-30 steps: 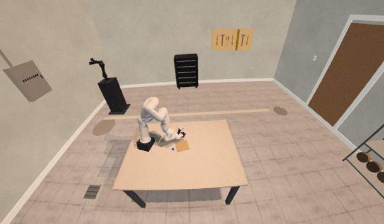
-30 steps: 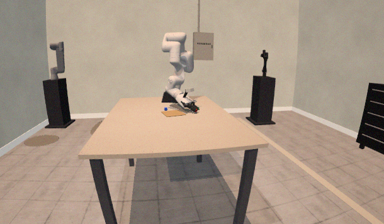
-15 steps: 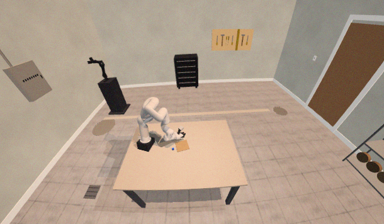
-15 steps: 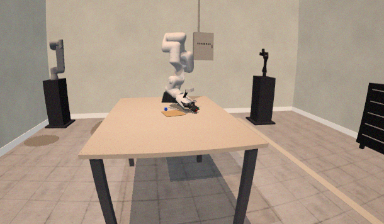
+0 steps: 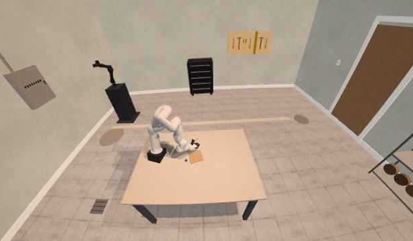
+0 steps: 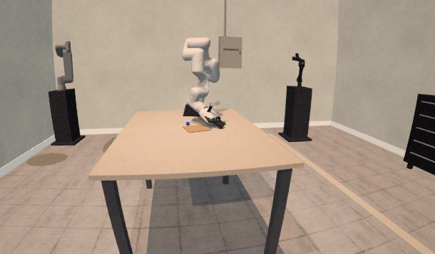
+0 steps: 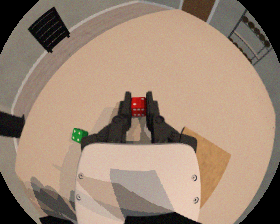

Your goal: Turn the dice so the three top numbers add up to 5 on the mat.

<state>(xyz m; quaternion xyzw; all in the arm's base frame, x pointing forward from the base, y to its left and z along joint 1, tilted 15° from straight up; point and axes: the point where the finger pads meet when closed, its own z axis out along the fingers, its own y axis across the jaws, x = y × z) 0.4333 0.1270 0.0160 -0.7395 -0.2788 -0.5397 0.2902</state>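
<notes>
My hand is 1 cm to the right of the red die, 1 cm short of it and 1 cm above it. Round my hand: green die 10 cm behind, 4 cm to the left, 2 cm below; blue die 20 cm to the right, 11 cm behind, 2 cm below; brown mat 15 cm to the right, 3 cm below, 1 cm behind.
</notes>
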